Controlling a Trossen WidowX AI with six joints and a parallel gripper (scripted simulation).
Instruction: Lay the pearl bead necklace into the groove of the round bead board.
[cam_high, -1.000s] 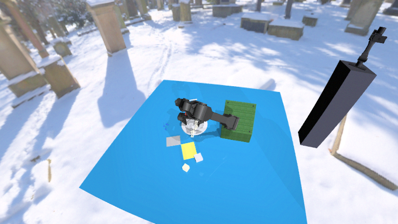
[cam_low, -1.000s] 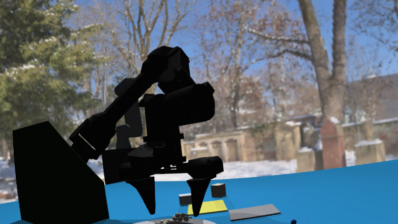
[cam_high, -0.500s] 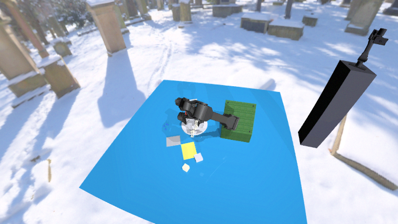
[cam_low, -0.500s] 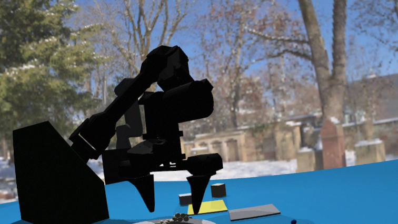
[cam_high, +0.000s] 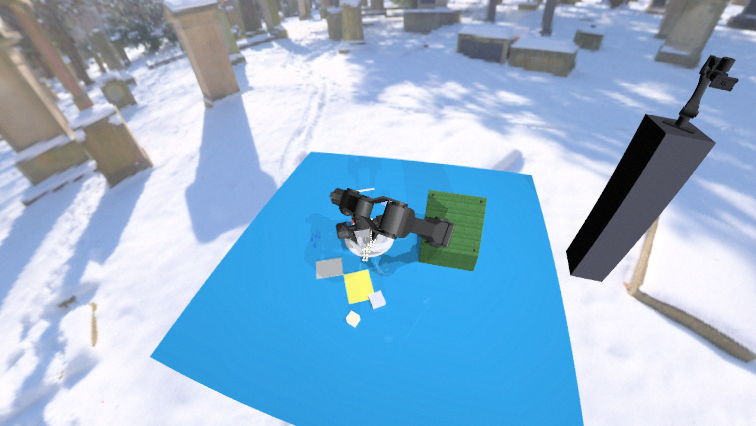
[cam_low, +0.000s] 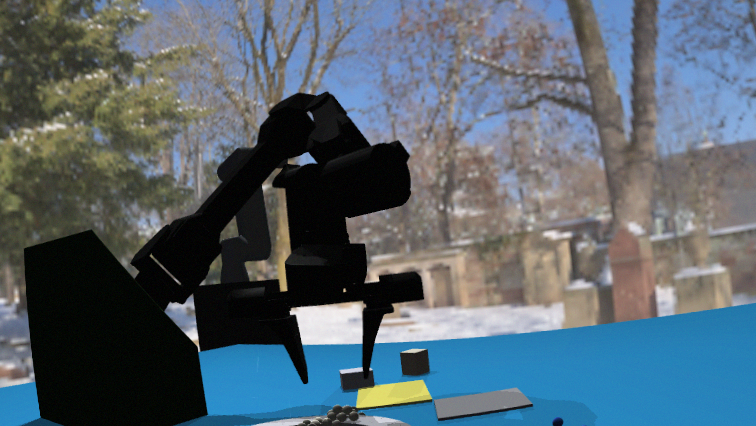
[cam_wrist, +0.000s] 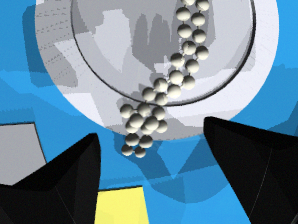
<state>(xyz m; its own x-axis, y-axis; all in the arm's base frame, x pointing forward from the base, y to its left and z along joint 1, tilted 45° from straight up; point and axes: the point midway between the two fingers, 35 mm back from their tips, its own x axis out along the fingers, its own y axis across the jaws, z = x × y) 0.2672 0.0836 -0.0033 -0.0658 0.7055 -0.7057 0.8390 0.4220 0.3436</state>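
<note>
The round white bead board lies 7 cm to the right of my gripper tip, 5 cm below it and 1 cm ahead of it. Also, from my gripper tip: yellow tile 15 cm to the left, 6 cm below, 3 cm behind; then red object 18 cm to the right, 12 cm ahead, 5 cm below; then grey tile 12 cm to the left, 10 cm ahead, 6 cm below.
</note>
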